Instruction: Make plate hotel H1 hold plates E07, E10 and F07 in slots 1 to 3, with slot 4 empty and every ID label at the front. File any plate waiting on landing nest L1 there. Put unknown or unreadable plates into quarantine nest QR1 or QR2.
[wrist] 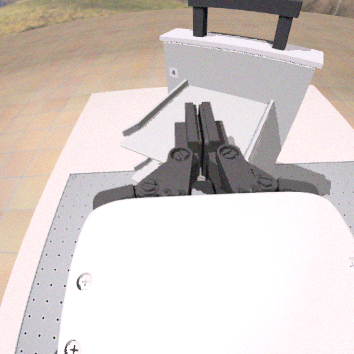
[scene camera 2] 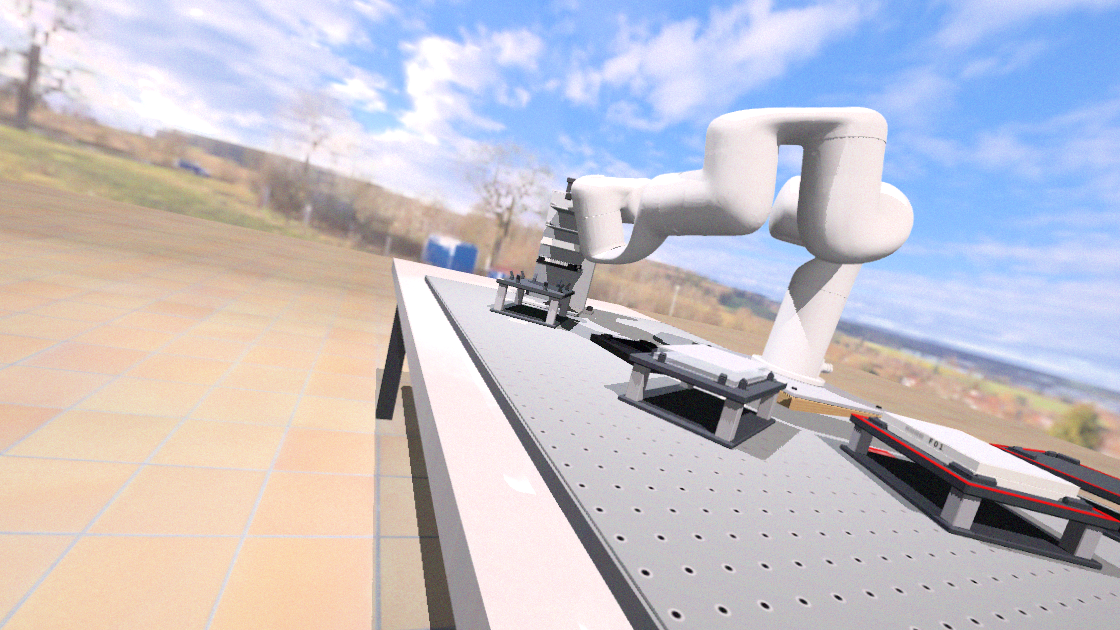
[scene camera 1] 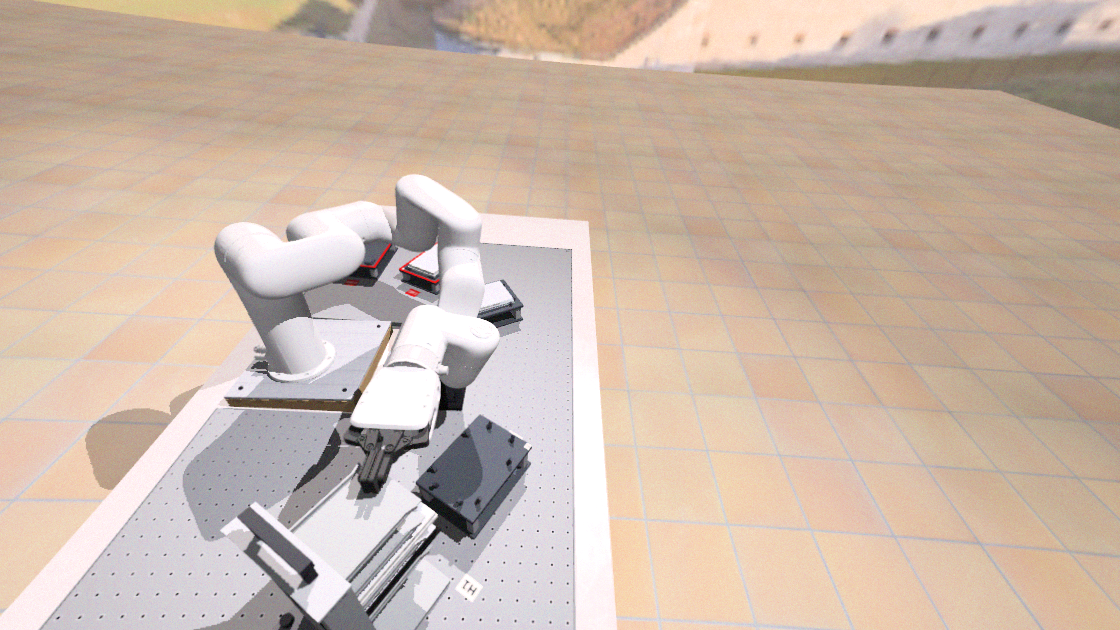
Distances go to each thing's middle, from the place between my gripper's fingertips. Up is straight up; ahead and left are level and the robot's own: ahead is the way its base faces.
My gripper is now 10 mm past the black nest [scene camera 2: 622, 348], 380 mm to the right of it and 230 mm above it. The rest, counted from my hand: clear well plate [scene camera 2: 699, 359]: 70 mm ahead, 600 mm to the left, 190 mm below.
